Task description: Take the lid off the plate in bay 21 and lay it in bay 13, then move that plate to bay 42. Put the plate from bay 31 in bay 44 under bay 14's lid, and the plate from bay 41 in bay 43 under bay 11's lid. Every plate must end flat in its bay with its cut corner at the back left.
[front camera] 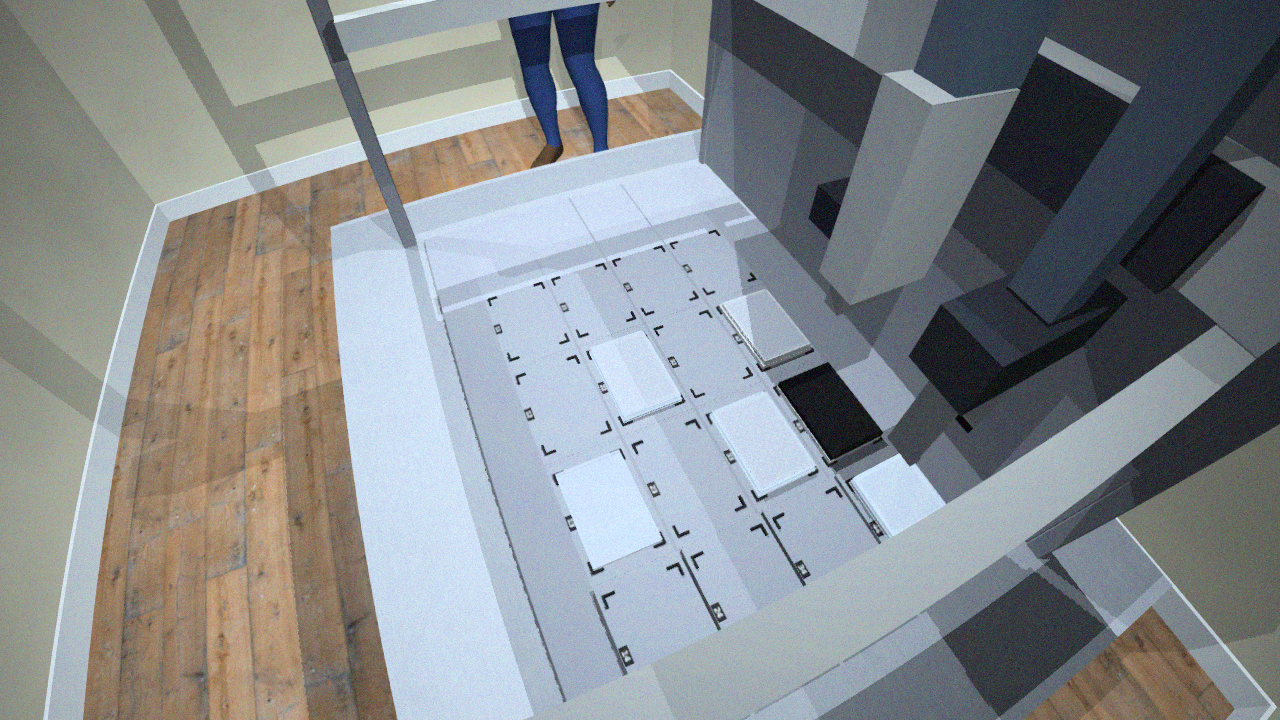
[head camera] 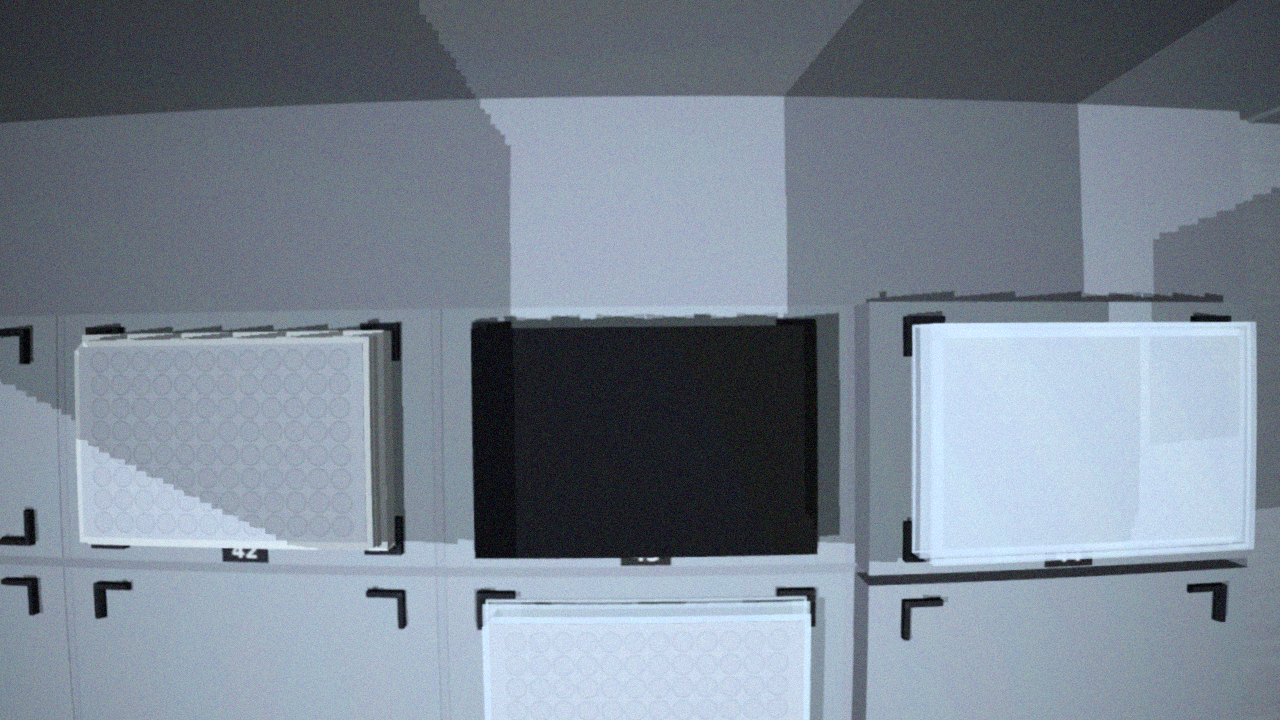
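Seen in the pictures: gripper, fingertip midpoint: [front camera: 931,433]; robot's base, origin of the base link: [front camera: 490,300].
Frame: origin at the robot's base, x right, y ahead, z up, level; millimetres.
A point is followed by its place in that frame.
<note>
The black plate [front camera: 830,411] {z 16, x -360, y 398 mm} [head camera: 657,438] {z 17, x -366, y 396 mm} sits in bay 43; its flat top shows no wells and I cannot tell where lid and plate meet. A cream plate with wells [front camera: 765,326] {z 14, x -360, y 234 mm} [head camera: 223,438] {z 14, x -366, y 230 mm} sits in bay 42. A pale plate with a blank, lid-like top [front camera: 897,495] {z 31, x -358, y 537 mm} [head camera: 1074,438] {z 31, x -365, y 545 mm} sits in bay 44. A pale lid [front camera: 608,508] {z 8, x -43, y 396 mm} lies flat in bay 13. In the front view my gripper [front camera: 963,423] hangs raised beneath its dark block, apart from the black plate. One small dark tip shows; its opening is hidden. No jaws show in the head view.
Another plate with wells [front camera: 763,443] {z 14, x -253, y 399 mm} [head camera: 646,667] {z 14, x -279, y 392 mm} stands in bay 33, directly in front of the black plate. A pale plate [front camera: 635,374] {z 14, x -149, y 235 mm} stands in bay 22. A grey block [front camera: 904,188] {z 399, x -280, y 417 mm} hangs beside the gripper's column. A pale rail crosses the lower right in the front view.
</note>
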